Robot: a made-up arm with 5 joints. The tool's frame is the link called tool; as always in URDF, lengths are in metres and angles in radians. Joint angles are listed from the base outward. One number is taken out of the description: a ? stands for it. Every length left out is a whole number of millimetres.
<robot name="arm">
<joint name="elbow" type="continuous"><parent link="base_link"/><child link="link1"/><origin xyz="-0.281 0.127 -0.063" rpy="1.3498 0.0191 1.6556"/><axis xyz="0 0 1"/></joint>
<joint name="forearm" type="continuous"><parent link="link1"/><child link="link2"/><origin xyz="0.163 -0.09 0" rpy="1.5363 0.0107 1.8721"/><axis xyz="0 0 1"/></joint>
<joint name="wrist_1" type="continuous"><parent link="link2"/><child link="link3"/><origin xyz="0.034 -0.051 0" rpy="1.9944 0.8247 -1.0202"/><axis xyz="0 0 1"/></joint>
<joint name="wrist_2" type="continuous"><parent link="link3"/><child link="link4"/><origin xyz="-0.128 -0.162 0" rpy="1.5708 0 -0.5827"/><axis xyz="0 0 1"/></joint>
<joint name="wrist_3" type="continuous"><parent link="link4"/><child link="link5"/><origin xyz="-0.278 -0.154 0" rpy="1.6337 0.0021 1.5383"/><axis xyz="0 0 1"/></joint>
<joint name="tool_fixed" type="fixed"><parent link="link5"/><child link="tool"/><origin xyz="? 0.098 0" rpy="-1.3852 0.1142 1.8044"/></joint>
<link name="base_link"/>
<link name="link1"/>
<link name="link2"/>
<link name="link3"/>
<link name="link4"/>
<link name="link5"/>
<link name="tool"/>
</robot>
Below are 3 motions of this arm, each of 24 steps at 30 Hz.
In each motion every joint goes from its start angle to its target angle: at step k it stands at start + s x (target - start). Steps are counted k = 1, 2, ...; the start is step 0. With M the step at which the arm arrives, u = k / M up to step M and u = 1 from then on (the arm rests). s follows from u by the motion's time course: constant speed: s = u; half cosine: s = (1 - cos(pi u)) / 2; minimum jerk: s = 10 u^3 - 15 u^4 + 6 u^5.
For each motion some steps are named. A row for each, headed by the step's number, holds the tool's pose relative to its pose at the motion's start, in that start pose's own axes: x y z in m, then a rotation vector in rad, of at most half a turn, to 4 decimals.
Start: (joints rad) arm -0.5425 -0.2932 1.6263 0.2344 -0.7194
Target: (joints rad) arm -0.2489 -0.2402 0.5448 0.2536 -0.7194
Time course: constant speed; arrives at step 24
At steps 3, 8, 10, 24:
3: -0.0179 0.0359 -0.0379 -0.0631 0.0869 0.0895
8: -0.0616 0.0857 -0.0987 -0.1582 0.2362 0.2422
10: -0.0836 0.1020 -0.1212 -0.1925 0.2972 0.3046
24: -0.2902 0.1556 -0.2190 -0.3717 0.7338 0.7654

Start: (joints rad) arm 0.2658 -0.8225 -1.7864 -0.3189 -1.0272
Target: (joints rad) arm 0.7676 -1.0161 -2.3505 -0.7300 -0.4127
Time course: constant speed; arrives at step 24
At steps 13, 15, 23, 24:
13: -0.0360 0.0270 0.0193 -0.3236 -0.5684 -0.0619
15: -0.0391 0.0298 0.0187 -0.3793 -0.6503 -0.0717
23: -0.0424 0.0350 0.0081 -0.6211 -0.9563 -0.1079
24: -0.0417 0.0348 0.0059 -0.6535 -0.9918 -0.1118

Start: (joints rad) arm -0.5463 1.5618 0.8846 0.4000 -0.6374
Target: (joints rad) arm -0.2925 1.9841 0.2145 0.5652 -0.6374
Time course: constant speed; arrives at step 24
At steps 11, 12, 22, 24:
11: -0.0703 0.0933 -0.1503 -0.2054 0.3339 0.2759
12: -0.0791 0.0987 -0.1640 -0.2232 0.3665 0.2985
22: -0.1837 0.1242 -0.2933 -0.3942 0.7103 0.4974
24: -0.2073 0.1233 -0.3165 -0.4270 0.7828 0.5304

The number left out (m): -0.077
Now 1 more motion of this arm.
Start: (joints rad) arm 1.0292 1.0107 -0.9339 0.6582 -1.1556
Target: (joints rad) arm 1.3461 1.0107 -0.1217 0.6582 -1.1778
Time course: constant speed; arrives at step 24
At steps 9, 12, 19, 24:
9: -0.0351 -0.0161 0.0422 0.1029 -0.1635 -0.0302
12: -0.0495 -0.0230 0.0544 0.1396 -0.2169 -0.0381
19: -0.0877 -0.0423 0.0785 0.2302 -0.3385 -0.0529
24: -0.1181 -0.0590 0.0914 0.2992 -0.4224 -0.0609

